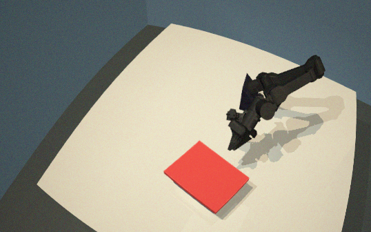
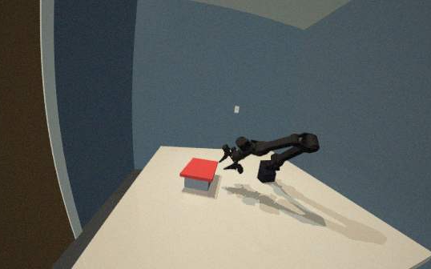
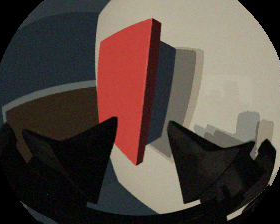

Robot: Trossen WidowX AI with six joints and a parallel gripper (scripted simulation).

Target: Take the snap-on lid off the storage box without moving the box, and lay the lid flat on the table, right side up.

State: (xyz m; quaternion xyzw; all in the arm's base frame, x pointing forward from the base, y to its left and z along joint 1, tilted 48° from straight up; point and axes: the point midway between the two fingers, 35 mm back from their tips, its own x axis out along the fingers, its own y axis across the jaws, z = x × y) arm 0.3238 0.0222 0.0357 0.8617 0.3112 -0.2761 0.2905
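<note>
The red lid lies 110 mm ahead of my gripper tip, 40 mm to the right of it and 30 mm below it. Round my gripper tip: storage box 110 mm ahead, 80 mm below, 40 mm to the right.
</note>
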